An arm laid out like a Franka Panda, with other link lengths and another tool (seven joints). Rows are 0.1 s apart.
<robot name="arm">
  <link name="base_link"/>
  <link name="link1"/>
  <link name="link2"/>
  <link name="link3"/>
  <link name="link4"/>
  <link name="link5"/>
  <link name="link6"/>
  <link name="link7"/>
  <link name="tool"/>
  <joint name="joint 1" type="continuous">
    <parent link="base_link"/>
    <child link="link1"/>
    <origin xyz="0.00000 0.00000 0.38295"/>
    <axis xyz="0 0 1"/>
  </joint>
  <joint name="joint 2" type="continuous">
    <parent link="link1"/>
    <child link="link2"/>
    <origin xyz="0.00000 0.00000 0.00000"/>
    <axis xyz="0 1 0"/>
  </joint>
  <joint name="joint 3" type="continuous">
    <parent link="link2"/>
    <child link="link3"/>
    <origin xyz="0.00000 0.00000 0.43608"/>
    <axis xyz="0 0 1"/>
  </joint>
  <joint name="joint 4" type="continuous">
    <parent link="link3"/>
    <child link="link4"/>
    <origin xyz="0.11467 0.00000 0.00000"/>
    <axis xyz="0 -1 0"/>
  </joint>
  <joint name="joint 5" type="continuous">
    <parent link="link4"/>
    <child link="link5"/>
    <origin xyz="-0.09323 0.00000 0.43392"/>
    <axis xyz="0 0 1"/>
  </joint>
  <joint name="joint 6" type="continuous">
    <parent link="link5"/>
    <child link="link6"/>
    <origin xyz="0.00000 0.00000 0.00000"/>
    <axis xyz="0 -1 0"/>
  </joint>
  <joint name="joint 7" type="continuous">
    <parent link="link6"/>
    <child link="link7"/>
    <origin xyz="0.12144 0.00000 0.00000"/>
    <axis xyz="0 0 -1"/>
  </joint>
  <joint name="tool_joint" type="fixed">
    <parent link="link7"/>
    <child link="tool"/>
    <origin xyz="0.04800 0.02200 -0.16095" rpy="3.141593 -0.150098 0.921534"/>
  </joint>
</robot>
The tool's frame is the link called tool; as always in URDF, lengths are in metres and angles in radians. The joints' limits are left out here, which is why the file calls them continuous.
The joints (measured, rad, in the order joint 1, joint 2, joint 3, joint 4, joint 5, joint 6, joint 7), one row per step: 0.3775, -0.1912, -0.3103, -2.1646, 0.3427, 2.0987, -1.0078; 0.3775, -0.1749, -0.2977, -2.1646, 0.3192, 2.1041, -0.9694; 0.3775, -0.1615, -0.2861, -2.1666, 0.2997, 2.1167, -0.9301; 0.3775, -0.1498, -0.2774, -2.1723, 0.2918, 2.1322, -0.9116; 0.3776, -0.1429, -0.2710, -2.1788, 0.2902, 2.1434, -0.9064; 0.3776, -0.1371, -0.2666, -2.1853, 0.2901, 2.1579, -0.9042; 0.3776, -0.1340, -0.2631, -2.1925, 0.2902, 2.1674, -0.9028
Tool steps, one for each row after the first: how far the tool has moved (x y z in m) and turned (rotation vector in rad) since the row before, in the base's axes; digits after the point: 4 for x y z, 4 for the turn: 0.0042, 0.0076, -0.0106, -0.0258, 0.0201, -0.0158; 0.0042, 0.0065, -0.0088, -0.0213, 0.0123, -0.0214; 0.0029, 0.0052, -0.0089, -0.0120, 0.0060, -0.0100; 0.0008, 0.0041, -0.0066, -0.0054, 0.0032, -0.0008; 0.0011, 0.0026, -0.0054, -0.0037, -0.0016, -0.0017; -0.0003, 0.0020, -0.0048, -0.0024, 0.0012, -0.0004
